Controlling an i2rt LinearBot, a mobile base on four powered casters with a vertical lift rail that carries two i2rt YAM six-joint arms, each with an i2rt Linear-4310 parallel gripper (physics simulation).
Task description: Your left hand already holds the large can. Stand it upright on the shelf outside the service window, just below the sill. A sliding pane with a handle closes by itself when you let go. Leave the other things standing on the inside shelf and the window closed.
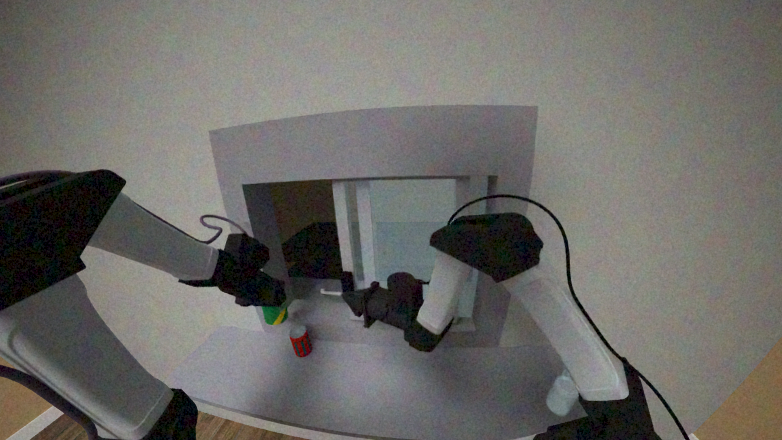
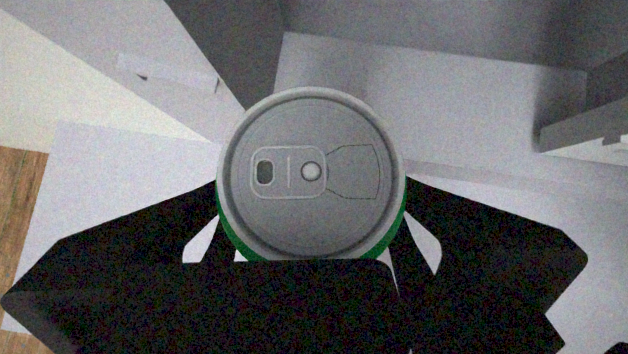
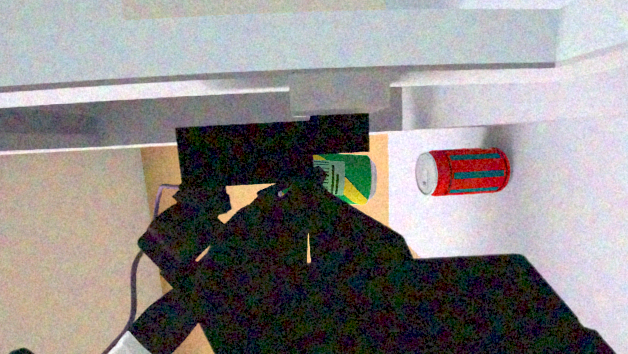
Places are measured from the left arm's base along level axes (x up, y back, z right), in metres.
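Pixels of known places: left gripper, fingertip midpoint: [image 1: 274, 298] [image 2: 311, 179] [image 3: 320, 171]; right gripper, fingertip midpoint: [image 1: 342, 293] [image 3: 307, 186].
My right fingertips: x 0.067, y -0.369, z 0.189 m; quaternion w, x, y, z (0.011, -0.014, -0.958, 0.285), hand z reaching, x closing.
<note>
For each thing: its top centre in the pictures, then the offset to it from my right fingertips. "spot": a spot on its surface instead. Level surfaces: height alone.
- large green can at its top centre: [image 2: 306, 192] [image 3: 278, 180] [image 1: 267, 284] dx +0.035, dy -0.001, dz -0.207 m
- shelf at its surface level: dx -0.226 m
- pale handle at a spot on its surface: [image 3: 340, 95] spot: dx -0.015, dy -0.036, dz +0.031 m
- red can at its top centre: [image 3: 424, 173] [image 1: 297, 331] dx -0.138, dy +0.000, dz -0.159 m
- glass at its top centre: [image 1: 572, 376] dx -0.114, dy +0.231, dz +0.523 m
My left gripper [image 1: 277, 304] [image 2: 311, 179] is shut on the large green can [image 1: 275, 314] [image 2: 310, 215] [image 3: 357, 175]. The can is upright, above the inside shelf [image 1: 382, 383], near the left side of the window opening and this side of the sill [image 1: 312, 307]. My right gripper [image 1: 349, 295] [image 3: 307, 186] is shut and empty, beside the pale handle [image 1: 331, 292] [image 3: 340, 95] at the edge of the sliding pane [image 1: 412, 240]. The pane stands open at the right, with the opening at its left. The outside shelf cannot be made out.
A red can [image 1: 301, 343] [image 3: 465, 171] stands on the inside shelf, below the green can. A pale clear bottle or glass [image 1: 562, 395] stands at the shelf's right end, beside my right arm. The window frame [image 1: 377, 142] surrounds the opening; its left jamb [image 2: 225, 45] is close to the green can.
</note>
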